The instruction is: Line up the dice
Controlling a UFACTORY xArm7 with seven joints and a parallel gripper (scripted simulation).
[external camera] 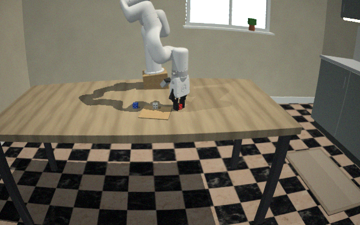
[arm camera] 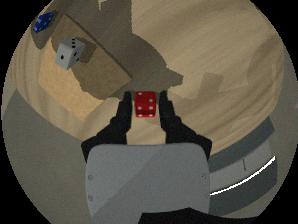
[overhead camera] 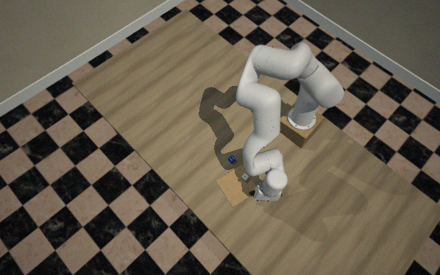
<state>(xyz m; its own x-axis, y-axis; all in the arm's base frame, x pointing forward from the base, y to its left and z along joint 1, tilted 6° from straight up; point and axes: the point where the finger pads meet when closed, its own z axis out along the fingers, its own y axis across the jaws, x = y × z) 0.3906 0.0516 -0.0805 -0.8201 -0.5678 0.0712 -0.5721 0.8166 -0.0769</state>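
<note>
My gripper is now 10 mm above the red die. Also, from my hand: blue die (60 mm behind, 210 mm to the right, 10 mm below); white die (20 mm behind, 110 mm to the right, 10 mm below); tan mat (20 mm ahead, 120 mm to the right, 20 mm below).
</note>
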